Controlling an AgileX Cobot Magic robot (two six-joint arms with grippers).
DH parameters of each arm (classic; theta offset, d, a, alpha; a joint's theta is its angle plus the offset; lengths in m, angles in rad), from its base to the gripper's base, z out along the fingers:
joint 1: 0 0.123 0 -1.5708
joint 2: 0.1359 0 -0.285 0
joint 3: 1.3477 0 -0.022 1.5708
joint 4: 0 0.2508 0 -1.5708
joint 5: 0 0 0.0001 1.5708
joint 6: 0 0.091 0 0
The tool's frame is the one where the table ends.
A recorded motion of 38 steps. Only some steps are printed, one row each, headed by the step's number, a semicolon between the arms.
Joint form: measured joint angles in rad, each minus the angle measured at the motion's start. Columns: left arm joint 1, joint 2, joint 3, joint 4, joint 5, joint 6; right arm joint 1, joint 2, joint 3, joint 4, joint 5, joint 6.
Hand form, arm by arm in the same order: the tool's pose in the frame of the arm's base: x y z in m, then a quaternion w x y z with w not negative. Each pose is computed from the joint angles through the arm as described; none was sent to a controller.
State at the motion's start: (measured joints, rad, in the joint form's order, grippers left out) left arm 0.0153 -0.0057 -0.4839 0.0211 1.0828 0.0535; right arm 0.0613 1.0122 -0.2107 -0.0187 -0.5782 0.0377
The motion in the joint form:
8: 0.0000 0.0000 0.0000 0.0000 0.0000 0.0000; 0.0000 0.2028 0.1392 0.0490 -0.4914 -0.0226
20: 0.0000 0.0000 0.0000 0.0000 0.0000 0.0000; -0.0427 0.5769 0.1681 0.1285 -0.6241 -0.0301
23: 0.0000 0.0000 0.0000 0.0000 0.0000 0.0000; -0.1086 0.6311 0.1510 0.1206 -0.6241 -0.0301
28: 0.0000 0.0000 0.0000 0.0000 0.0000 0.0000; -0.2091 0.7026 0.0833 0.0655 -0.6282 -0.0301
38: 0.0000 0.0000 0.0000 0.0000 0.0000 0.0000; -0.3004 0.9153 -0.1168 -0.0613 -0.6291 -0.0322
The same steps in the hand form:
8: -0.0048 0.0016 0.2710 0.50691 0.01599 0.86140 0.02799; 0.1712 0.0081 0.1947 0.71135 -0.00166 0.70246 0.02303
20: -0.0048 0.0016 0.2710 0.50691 0.01599 0.86140 0.02799; 0.1812 -0.0059 0.1345 0.61006 0.04256 0.79094 -0.02048
23: -0.0048 0.0016 0.2710 0.50691 0.01599 0.86140 0.02799; 0.1856 -0.0174 0.1269 0.59444 0.06504 0.80056 -0.03903
28: -0.0048 0.0016 0.2710 0.50691 0.01599 0.86140 0.02799; 0.2025 -0.0342 0.1218 0.59348 0.08198 0.79882 -0.05429
38: -0.0048 0.0016 0.2710 0.50691 0.01599 0.86140 0.02799; 0.2520 -0.0544 0.0975 0.58932 0.06499 0.80390 -0.04726

